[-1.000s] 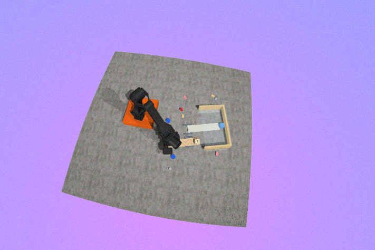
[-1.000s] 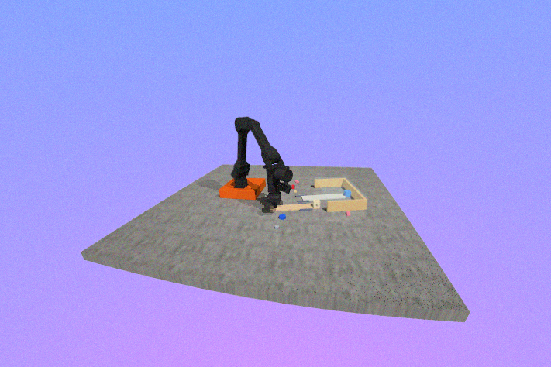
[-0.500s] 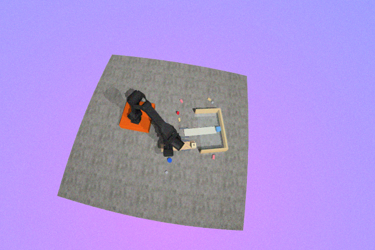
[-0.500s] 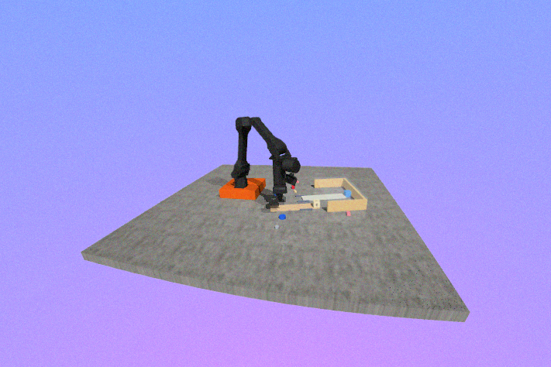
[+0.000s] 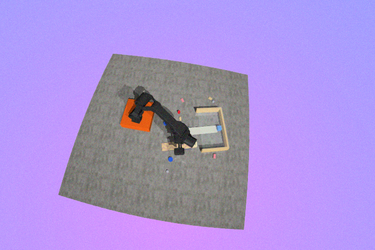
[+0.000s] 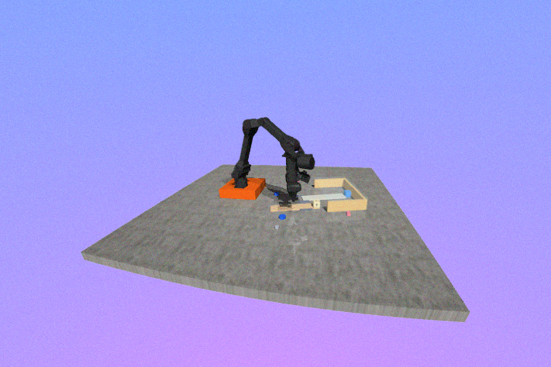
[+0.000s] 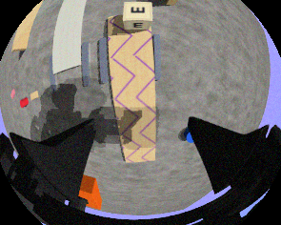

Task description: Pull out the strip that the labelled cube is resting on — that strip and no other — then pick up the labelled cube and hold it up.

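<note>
My gripper tip is 110 mm short of the labelled cube, 40 mm to the right of it and 40 mm above it.
</note>
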